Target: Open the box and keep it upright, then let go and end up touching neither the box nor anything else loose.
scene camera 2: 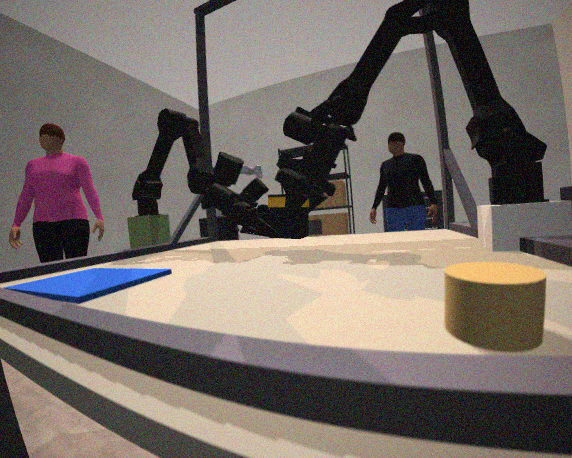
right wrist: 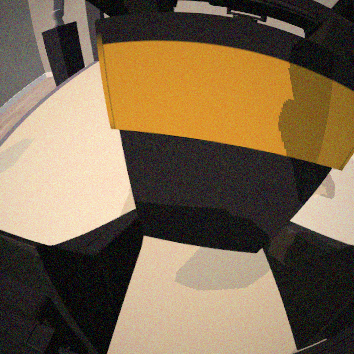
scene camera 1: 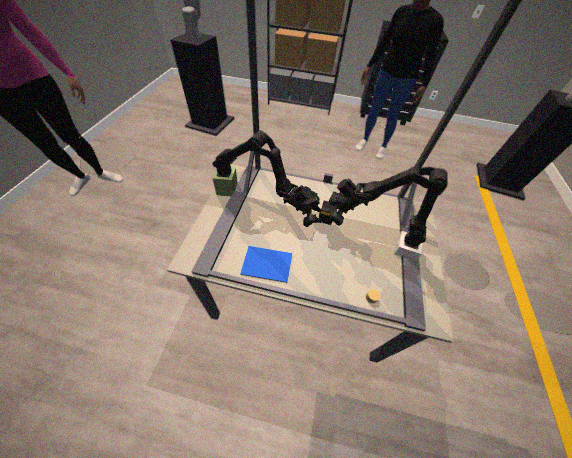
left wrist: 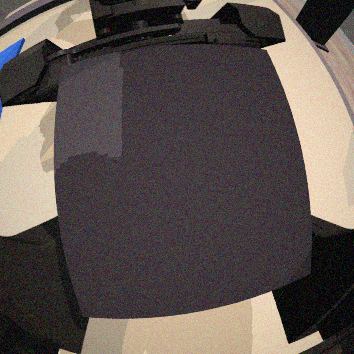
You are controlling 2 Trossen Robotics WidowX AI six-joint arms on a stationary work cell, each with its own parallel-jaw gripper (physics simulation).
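Frame: origin at the left arm's base, x ahead, y down, z left, level; metres.
Seen in the pictures: left gripper, fingertip midpoint: point(scene camera 2: 293, 218) point(right wrist: 217, 132) point(scene camera 1: 328, 214) point(left wrist: 180, 198); right gripper, fingertip midpoint: point(scene camera 2: 282, 234) point(right wrist: 203, 217) point(scene camera 1: 321, 217); left arm's base, link origin: point(scene camera 2: 517, 203) point(scene camera 1: 411, 242); right arm's base, link origin: point(scene camera 1: 224, 172).
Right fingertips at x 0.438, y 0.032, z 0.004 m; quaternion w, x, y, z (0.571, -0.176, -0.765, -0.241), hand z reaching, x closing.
Observation:
Offsets run from my right fingertips to a thing's top centre. "*": to the spot under its first point. Level surfaces: height alone.
The box {dx -0.025, dy -0.091, dz -0.003 m} point(scene camera 1: 326, 214) point(scene camera 2: 289, 201) point(left wrist: 185, 170) point(right wrist: 195, 92) is dark with an orange band and looks upright near the middle of the table. The left wrist view shows its flat dark top; no open gap shows. My left gripper point(scene camera 1: 334, 217) point(left wrist: 180, 198) is shut on the box, with a finger at each side of the dark top. My right gripper point(scene camera 1: 314, 219) point(right wrist: 203, 217) is shut on the box from the other side, its fingers at the dark part below the orange band. The arms hide much of the box in both scene views.
A flat blue square {* dx +0.145, dy +0.027, dz +0.347 m} point(scene camera 1: 267, 264) point(scene camera 2: 92, 282) lies at the front left of the table {dy +0.035 m} point(scene camera 1: 320, 282). A yellow cylinder {dx -0.326, dy +0.000, dz +0.311 m} point(scene camera 1: 373, 296) point(scene camera 2: 495, 310) stands at the front right. Dark frame rails run along the table edges, with upright posts behind.

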